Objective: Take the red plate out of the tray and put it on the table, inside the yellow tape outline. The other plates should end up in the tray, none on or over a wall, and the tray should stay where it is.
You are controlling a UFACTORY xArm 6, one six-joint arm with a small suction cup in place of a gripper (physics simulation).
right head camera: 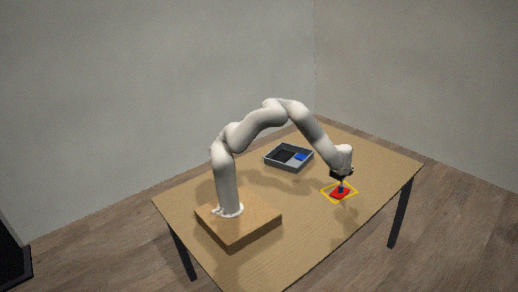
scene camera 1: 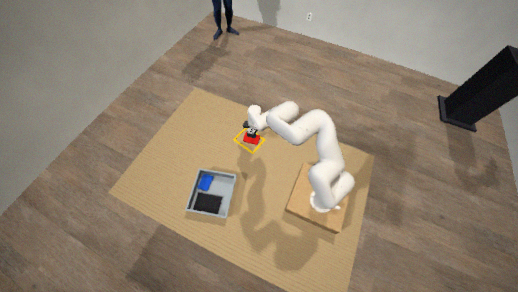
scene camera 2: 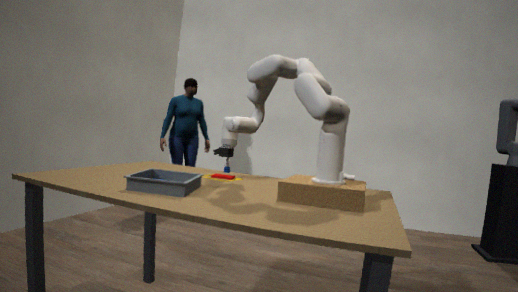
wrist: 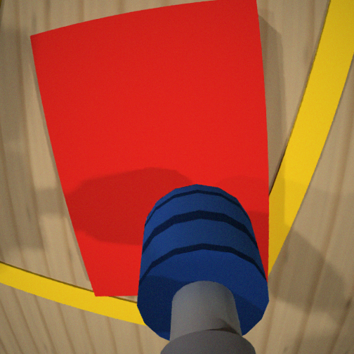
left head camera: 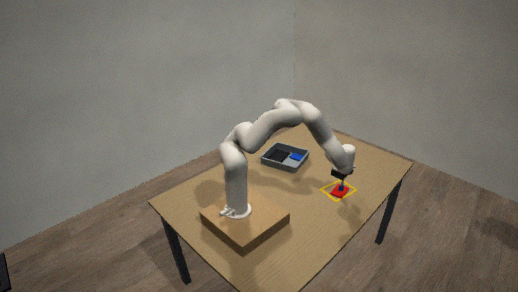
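Seen in the pictures: hand at its tool point: [right head camera: 340,191] [scene camera 2: 226,172] [left head camera: 341,189]; arm's base at its link origin: [right head camera: 230,209] [scene camera 2: 328,182] [left head camera: 237,210].
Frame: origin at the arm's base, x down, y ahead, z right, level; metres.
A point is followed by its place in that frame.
Observation:
The red plate [left head camera: 338,193] @[x 0.062, y 0.482, z 0.263 m] [right head camera: 339,195] @[x 0.062, y 0.485, z 0.271 m] [scene camera 1: 252,140] @[x 0.062, y 0.498, z 0.240 m] [scene camera 2: 220,176] @[x 0.062, y 0.511, z 0.222 m] [wrist: 150,100] lies flat on the table inside the yellow tape outline [left head camera: 322,189] @[x 0.067, y 0.463, z 0.172 m] [right head camera: 322,190] @[x 0.075, y 0.474, z 0.167 m] [scene camera 1: 253,151] @[x 0.070, y 0.463, z 0.171 m] [wrist: 320,100], off centre; in the wrist view its lower right part meets or overlaps the tape, partly hidden by the cup. My blue suction cup [left head camera: 341,188] [right head camera: 341,190] [scene camera 2: 227,169] [wrist: 202,250] hangs a little above the plate, holding nothing, with a small gap in scene camera 2. The grey tray [left head camera: 277,167] @[x 0.061, y 0.467, z -0.148 m] [right head camera: 280,166] @[x 0.052, y 0.468, z -0.144 m] [scene camera 2: 155,186] @[x 0.046, y 0.545, z -0.282 m] holds a blue plate [left head camera: 296,156] @[x 0.059, y 0.638, z -0.133 m] [scene camera 1: 205,182] @[x 0.058, y 0.641, z -0.128 m] and a black plate [left head camera: 278,156] @[x 0.058, y 0.563, z -0.218 m] [scene camera 1: 208,203] @[x 0.058, y 0.567, z -0.229 m], both within its walls.
The arm stands on a wooden block [left head camera: 265,233] @[x 0.021, y -0.011, z 0.180 m] [scene camera 1: 315,222] @[x 0.018, y -0.002, z -0.115 m] [scene camera 2: 320,196] @[x 0.034, y 0.015, z -0.116 m] on the table. The tray is beside the outline, further left in scene camera 2. A person [scene camera 2: 186,117] stands beyond the table, and a black pedestal [scene camera 1: 482,90] stands on the floor.

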